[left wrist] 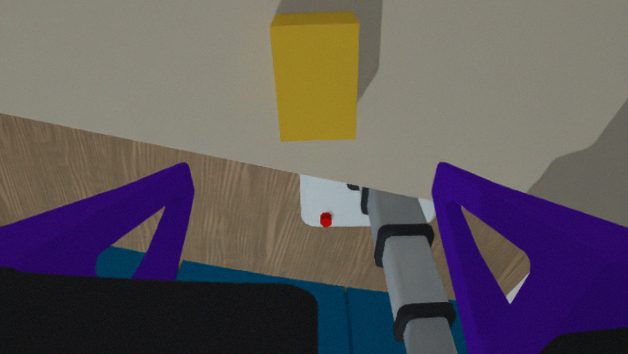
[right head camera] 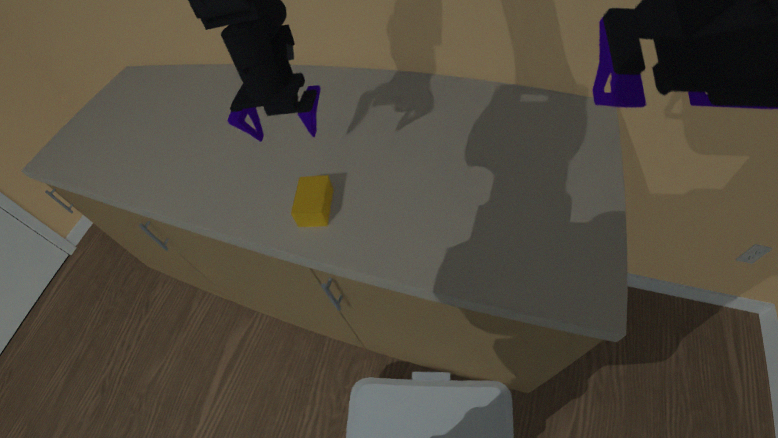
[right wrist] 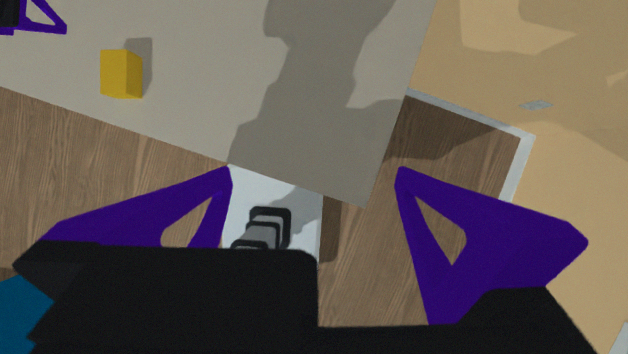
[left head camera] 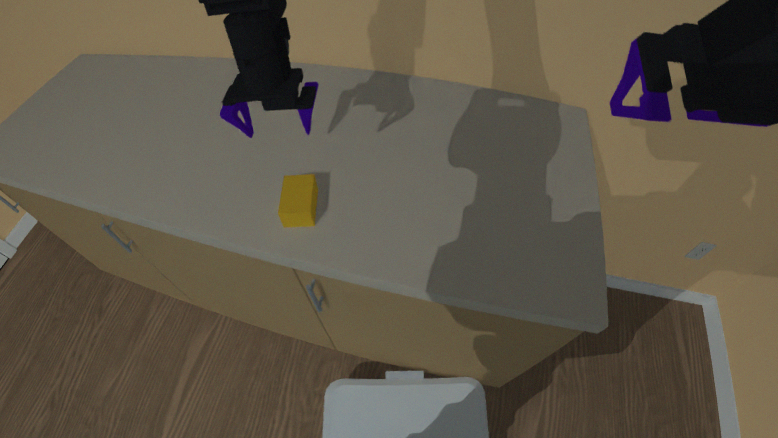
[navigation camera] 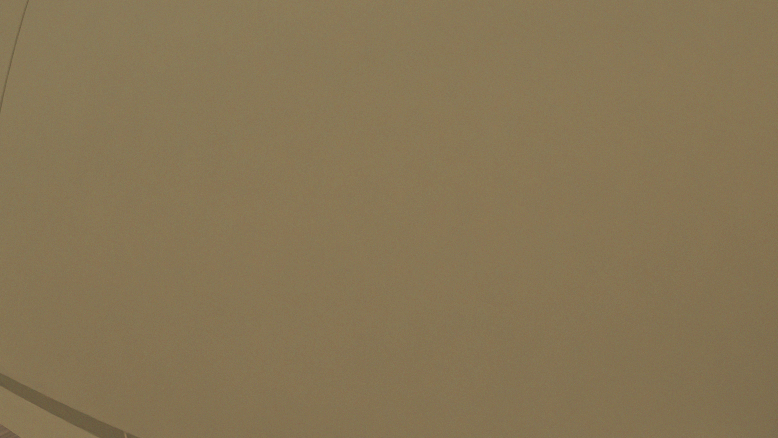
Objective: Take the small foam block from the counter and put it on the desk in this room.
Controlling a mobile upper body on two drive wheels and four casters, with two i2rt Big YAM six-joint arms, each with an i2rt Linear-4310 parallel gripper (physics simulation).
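Frame: origin at the left arm's base, x ahead, y left, z up, level; centimetres.
Where they show: left gripper, fingertip midpoint: [left wrist: 312, 176] [right head camera: 287, 136] [right wrist: 39, 30] [left head camera: 279, 133]; right gripper, fingertip midpoint: [right head camera: 644, 97] [right wrist: 313, 175] [left head camera: 651, 110].
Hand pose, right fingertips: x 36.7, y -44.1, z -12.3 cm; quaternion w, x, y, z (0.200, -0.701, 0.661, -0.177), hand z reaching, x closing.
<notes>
Things, the pixels of their top centre, and the offset from my right fingertips. Level surfaces: height alone.
- yellow foam block, top centre: [left wrist: 316, 87] [left head camera: 296, 193] [right head camera: 309, 193] [right wrist: 113, 71] dx +16.1, dy +43.2, dz -33.2 cm
- grey counter, surface height: dz -37.7 cm
- outlet, top centre: [right head camera: 764, 246] [left head camera: 709, 243] [right wrist: 547, 102] dx +31.0, dy -97.2, dz -83.0 cm
A yellow foam block [left head camera: 297, 200] [right head camera: 311, 200] [left wrist: 318, 82] [right wrist: 120, 74] lies on the grey counter [left head camera: 163, 152] [right head camera: 185, 146] [left wrist: 150, 75] [right wrist: 200, 100], near its front edge. My left gripper [left head camera: 280, 134] [right head camera: 288, 138] [left wrist: 312, 176] is open and empty, above the counter and behind the block in the head views. In the left wrist view the block is beyond the fingertips, between their lines. My right gripper [right wrist: 313, 175] is open and empty, past the counter's right end, well away from the block; it also shows at the upper right in both head views. The desk does not show in these views.
The counter's front has cabinet doors with handles [left head camera: 314, 294] [right head camera: 331, 293]. My white base [left head camera: 402, 408] [right head camera: 430, 408] stands close in front of it. A wall [left head camera: 653, 217] runs behind and to the right, with an outlet [left head camera: 700, 250] [right head camera: 753, 253]. A close tan surface [navigation camera: 381, 217] fills most of the navigation view.
</notes>
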